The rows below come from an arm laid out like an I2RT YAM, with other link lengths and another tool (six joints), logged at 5 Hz.
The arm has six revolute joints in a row. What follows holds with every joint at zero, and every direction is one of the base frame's.
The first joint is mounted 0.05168 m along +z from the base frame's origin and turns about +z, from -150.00 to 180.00 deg.
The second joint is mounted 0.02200 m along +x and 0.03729 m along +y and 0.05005 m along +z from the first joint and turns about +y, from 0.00 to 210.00 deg.
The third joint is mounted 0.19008 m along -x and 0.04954 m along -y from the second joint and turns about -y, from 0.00 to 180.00 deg.
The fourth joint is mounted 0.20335 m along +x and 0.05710 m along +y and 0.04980 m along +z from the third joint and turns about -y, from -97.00 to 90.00 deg.
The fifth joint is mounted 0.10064 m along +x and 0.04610 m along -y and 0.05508 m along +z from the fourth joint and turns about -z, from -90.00 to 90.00 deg.
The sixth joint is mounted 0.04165 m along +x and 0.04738 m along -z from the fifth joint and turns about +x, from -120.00 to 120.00 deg.
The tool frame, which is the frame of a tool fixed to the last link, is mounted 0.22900 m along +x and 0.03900 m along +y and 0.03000 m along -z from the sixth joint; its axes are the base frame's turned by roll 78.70, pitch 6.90 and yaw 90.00 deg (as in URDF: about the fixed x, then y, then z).
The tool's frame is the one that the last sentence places.
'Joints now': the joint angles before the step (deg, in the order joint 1, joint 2, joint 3, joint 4, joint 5, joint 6). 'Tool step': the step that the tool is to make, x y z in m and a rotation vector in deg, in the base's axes. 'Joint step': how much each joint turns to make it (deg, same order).
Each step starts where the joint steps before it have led.
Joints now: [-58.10 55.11 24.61 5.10 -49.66 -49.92]
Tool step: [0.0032 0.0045 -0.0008 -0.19 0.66 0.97]
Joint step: [1.15 0.61 1.24 -1.42 0.45 -0.79]
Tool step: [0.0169 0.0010 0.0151 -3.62 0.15 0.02]
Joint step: [5.16 -0.71 2.63 -0.36 5.60 0.17]
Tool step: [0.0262 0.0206 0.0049 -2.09 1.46 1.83]
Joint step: [8.81 1.84 3.51 -0.78 7.40 0.52]
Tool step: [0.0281 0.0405 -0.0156 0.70 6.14 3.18]
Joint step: [11.68 7.19 8.87 -6.58 9.02 0.82]
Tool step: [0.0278 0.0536 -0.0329 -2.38 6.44 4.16]
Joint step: [13.80 9.87 6.51 -1.33 10.75 0.58]
